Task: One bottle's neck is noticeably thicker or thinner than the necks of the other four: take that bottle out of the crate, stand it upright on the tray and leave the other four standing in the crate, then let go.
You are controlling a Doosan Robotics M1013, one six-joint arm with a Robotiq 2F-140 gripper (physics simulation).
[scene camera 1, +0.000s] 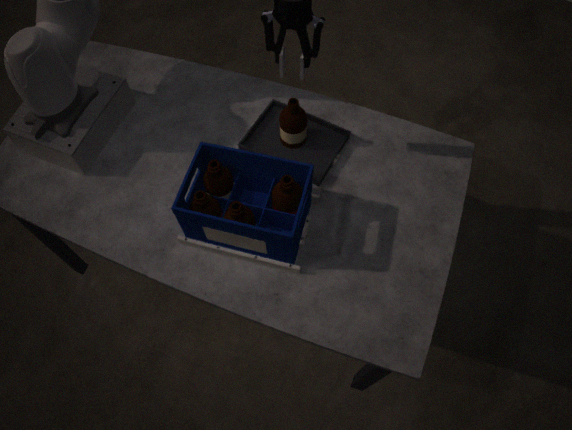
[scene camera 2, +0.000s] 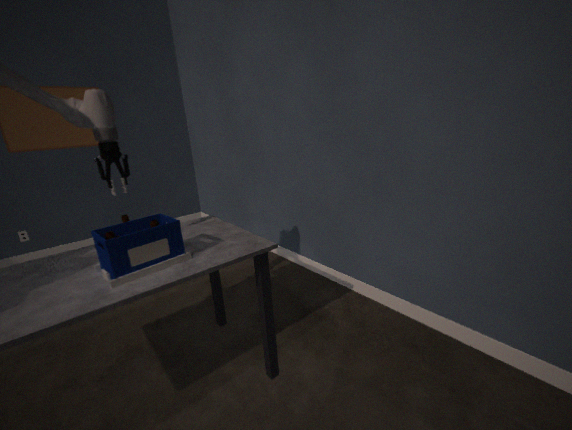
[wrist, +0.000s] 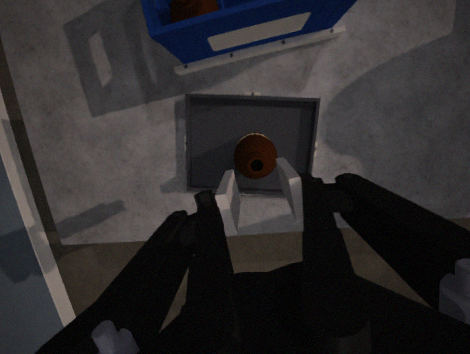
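Observation:
A brown bottle with a cream label stands upright on the dark grey tray; its top also shows in scene camera 2. The blue crate holds the other four brown bottles, standing: one at the back left, one at the back right, and two in the front row, at the left and middle. Their lower parts are hidden by the crate. My gripper is open and empty, well above the tray's bottle, fingers partly apart.
The crate stands beside the tray, with white strips along its base. The arm's base block is at the table's left. The table has its back edge just behind the tray. A wall stands beyond it.

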